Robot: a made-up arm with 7 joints.
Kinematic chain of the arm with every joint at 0, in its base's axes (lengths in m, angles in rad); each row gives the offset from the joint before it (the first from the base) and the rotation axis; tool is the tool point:
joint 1: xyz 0 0.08 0 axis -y
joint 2: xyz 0 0.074 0 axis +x
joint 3: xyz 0 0 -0.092 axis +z
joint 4: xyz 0 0 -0.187 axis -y
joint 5: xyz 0 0 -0.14 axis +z
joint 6: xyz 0 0 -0.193 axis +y
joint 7: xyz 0 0 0 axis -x
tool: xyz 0 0 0
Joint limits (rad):
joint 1: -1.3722..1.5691
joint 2: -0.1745..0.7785
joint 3: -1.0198..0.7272
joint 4: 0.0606..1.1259
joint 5: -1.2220..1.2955
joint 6: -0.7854..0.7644
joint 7: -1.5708..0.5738
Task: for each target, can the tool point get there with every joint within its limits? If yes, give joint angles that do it. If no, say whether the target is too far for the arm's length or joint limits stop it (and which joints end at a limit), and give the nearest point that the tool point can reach.
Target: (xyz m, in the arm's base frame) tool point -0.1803 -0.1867 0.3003
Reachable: no: joint limits stop it (at a limit: joint 1, joint 2, joint 3, joint 4) | nearest point -0.3331 -0.1715 -0.2276 | short by 0.550 m
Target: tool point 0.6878 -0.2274 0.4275
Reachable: no: too far | nearest point 0.4765 -0.0571 0.2086 | short by 0.349 m
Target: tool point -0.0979 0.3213 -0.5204
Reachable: yes | joints -0.6880 0.3503 -0.0083 0.8714 0.0473 0.1045 0.1753
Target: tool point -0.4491 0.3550 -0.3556
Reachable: yes | joints -1.0384 0.3895 -0.3607 0.2544 -0.9939 0.3165 -0.0371
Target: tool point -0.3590 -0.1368 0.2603
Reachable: no: joint limits stop it (at a limit: joint 1, joint 2, joint 3) | nearest point -0.5325 -0.0574 -0.1771 | short by 0.477 m
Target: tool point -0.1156 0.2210 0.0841
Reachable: no: joint limits stop it (at a limit: joint 1, joint 2, joint 3, joint 4) | nearest point -0.4400 0.2682 -0.2491 | short by 0.467 m
